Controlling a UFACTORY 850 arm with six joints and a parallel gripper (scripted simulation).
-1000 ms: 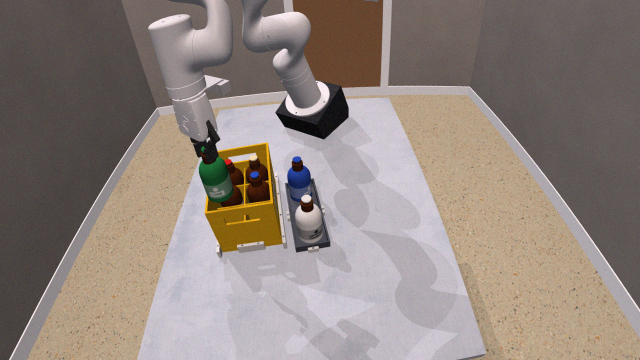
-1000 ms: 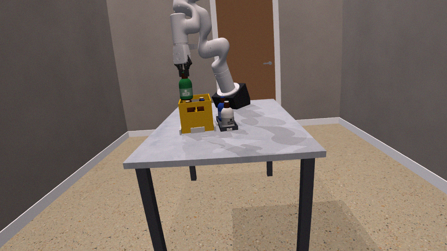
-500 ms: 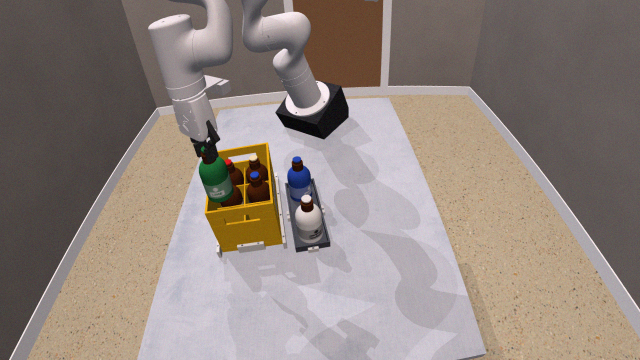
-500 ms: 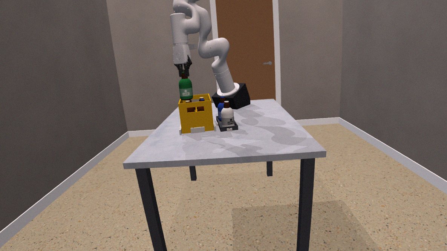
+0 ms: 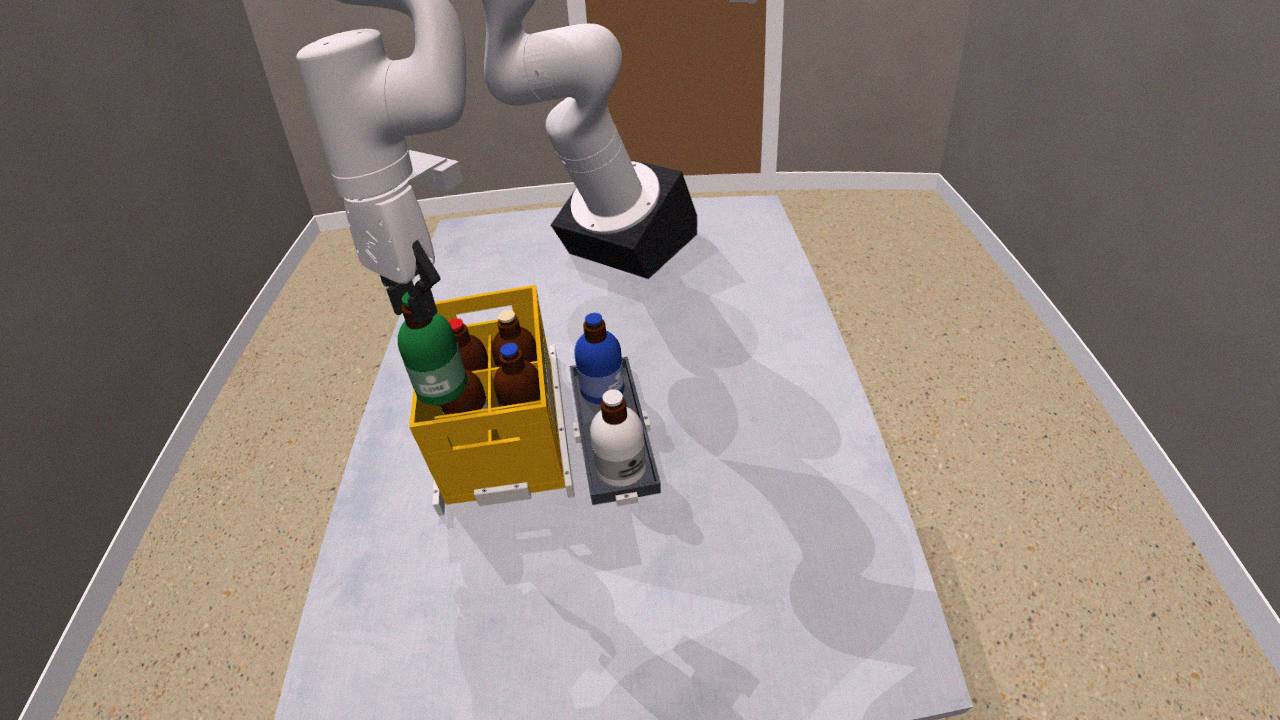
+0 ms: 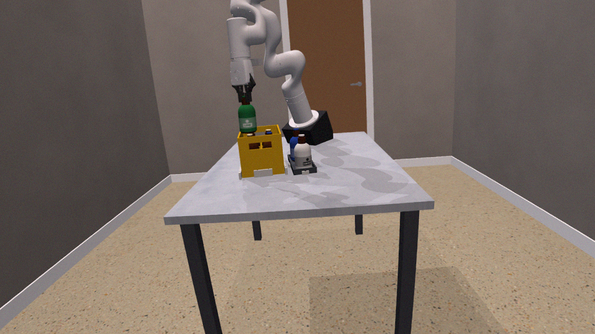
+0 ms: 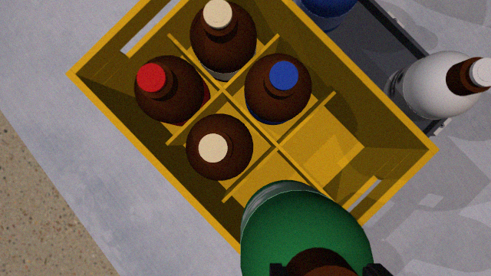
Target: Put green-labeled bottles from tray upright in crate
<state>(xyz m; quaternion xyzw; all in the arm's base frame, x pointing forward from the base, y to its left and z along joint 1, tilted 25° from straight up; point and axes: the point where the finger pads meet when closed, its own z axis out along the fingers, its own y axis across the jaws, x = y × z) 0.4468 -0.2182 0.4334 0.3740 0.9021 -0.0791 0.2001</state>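
The green-labeled bottle lies 70 mm below my hand. Also, from my hand: white-labeled bottle (250 mm below, 220 mm to the left, 50 mm ahead); blue-labeled bottle (250 mm below, 220 mm to the left, 120 mm behind); yellow crate (250 mm below, 90 mm behind, 50 mm to the left).
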